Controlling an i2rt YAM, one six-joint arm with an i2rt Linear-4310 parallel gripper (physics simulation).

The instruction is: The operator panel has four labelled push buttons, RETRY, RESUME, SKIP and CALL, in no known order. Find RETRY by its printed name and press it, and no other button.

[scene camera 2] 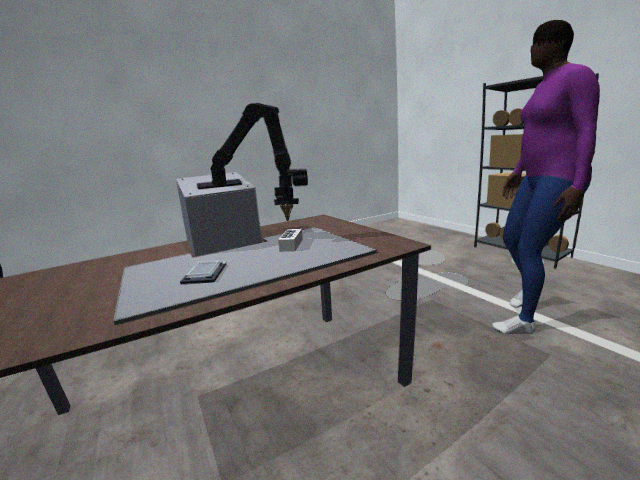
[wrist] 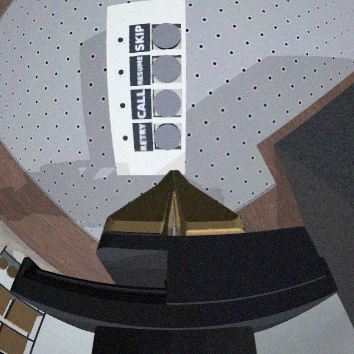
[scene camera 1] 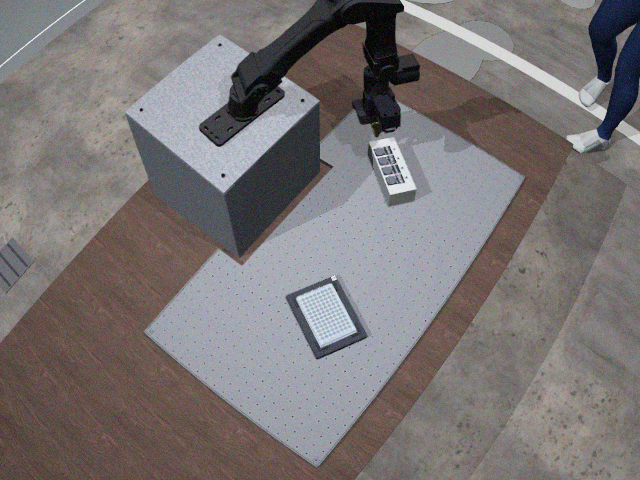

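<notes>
The white operator panel has four round grey buttons in a row, with printed labels beside them. In the wrist view the RETRY button is lowest, nearest the fingertips. Above it are the CALL button, the RESUME button and the SKIP button at the top. My gripper is shut and empty, pointing down. Its tips hang above and a little beyond the panel's RETRY end, apart from the buttons.
A dark tray with a white well plate lies on the perforated grey board. The grey pedestal carries the arm beside the board. A person stands beyond the table's end.
</notes>
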